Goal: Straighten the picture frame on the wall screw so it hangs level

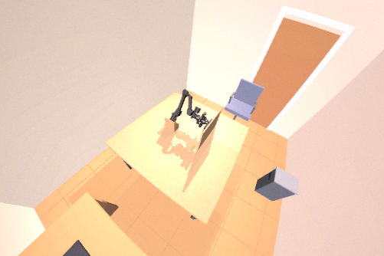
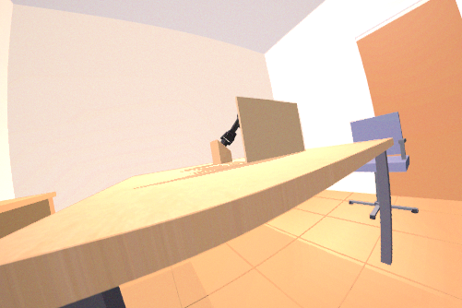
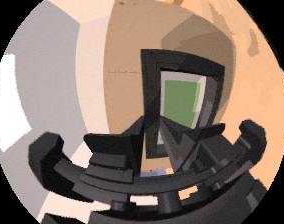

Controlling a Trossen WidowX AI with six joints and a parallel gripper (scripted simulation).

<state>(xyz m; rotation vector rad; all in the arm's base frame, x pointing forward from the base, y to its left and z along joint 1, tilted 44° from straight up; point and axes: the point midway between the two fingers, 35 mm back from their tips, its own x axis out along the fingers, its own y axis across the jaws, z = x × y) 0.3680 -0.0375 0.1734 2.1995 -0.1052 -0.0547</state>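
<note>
Right now the picture frame is 10 mm to the right of my gripper tip and 50 mm below it. From my gripper tip the other things lie so: tan wall panel 20 mm ahead, 10 mm to the left, 80 mm below.
</note>
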